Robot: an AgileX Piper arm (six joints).
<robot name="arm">
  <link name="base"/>
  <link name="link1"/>
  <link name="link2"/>
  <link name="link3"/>
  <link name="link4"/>
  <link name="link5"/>
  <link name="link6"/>
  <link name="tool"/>
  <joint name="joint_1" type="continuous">
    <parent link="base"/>
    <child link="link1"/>
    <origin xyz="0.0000 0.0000 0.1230" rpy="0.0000 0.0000 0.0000"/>
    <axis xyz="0 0 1"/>
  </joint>
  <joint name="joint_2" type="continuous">
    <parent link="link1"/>
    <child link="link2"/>
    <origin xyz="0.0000 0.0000 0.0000" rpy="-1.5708 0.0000 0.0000"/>
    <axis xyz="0 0 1"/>
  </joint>
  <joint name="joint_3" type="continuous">
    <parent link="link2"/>
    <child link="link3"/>
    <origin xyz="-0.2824 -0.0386 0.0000" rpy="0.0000 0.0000 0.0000"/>
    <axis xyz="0 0 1"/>
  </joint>
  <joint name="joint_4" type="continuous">
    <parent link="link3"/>
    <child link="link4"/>
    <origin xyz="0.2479 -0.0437 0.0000" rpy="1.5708 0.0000 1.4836"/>
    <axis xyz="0 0 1"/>
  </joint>
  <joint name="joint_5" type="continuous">
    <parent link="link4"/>
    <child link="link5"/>
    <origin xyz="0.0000 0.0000 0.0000" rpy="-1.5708 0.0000 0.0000"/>
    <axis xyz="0 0 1"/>
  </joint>
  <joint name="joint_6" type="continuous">
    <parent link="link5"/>
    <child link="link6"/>
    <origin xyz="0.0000 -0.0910 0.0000" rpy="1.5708 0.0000 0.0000"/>
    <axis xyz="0 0 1"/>
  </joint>
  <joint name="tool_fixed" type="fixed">
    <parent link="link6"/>
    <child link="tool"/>
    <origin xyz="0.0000 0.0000 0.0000" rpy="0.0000 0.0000 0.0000"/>
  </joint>
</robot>
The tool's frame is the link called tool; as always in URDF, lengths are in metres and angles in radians. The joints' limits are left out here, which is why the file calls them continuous.
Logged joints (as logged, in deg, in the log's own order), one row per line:
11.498, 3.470, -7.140, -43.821, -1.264, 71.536
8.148, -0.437, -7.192, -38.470, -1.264, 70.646
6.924, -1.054, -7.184, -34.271, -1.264, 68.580
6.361, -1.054, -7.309, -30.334, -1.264, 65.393
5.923, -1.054, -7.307, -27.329, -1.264, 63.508
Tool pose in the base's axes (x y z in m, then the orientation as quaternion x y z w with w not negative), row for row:
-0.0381, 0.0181, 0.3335, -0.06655, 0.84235, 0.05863, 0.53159
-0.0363, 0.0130, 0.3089, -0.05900, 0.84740, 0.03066, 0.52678
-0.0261, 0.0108, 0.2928, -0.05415, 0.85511, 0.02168, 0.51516
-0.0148, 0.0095, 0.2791, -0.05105, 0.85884, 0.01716, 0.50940
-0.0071, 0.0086, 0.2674, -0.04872, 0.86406, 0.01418, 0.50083
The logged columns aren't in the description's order. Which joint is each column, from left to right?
Columns, left to right: joint_4, joint_2, joint_6, joint_3, joint_1, joint_5.
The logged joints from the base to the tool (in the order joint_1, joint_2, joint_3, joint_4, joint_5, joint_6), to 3 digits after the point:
-1.264, 3.470, -43.821, 11.498, 71.536, -7.140
-1.264, -0.437, -38.470, 8.148, 70.646, -7.192
-1.264, -1.054, -34.271, 6.924, 68.580, -7.184
-1.264, -1.054, -30.334, 6.361, 65.393, -7.309
-1.264, -1.054, -27.329, 5.923, 63.508, -7.307

